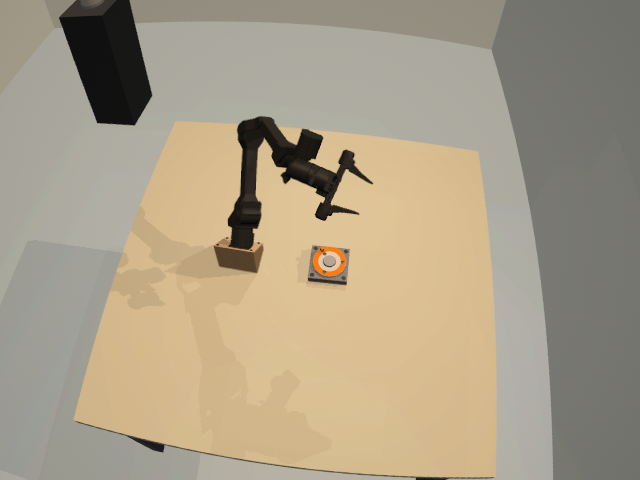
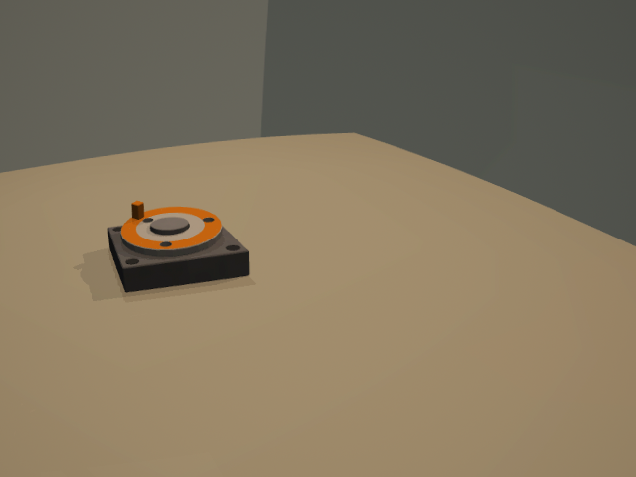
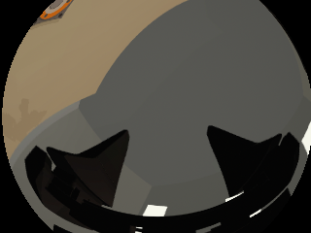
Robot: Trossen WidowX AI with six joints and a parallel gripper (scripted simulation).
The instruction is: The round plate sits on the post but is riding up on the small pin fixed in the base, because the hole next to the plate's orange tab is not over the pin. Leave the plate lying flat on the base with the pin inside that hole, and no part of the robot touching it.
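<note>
Now: gripper tip 80 mm past the dark square base, 40 mm to the right of it and 400 mm above it.
</note>
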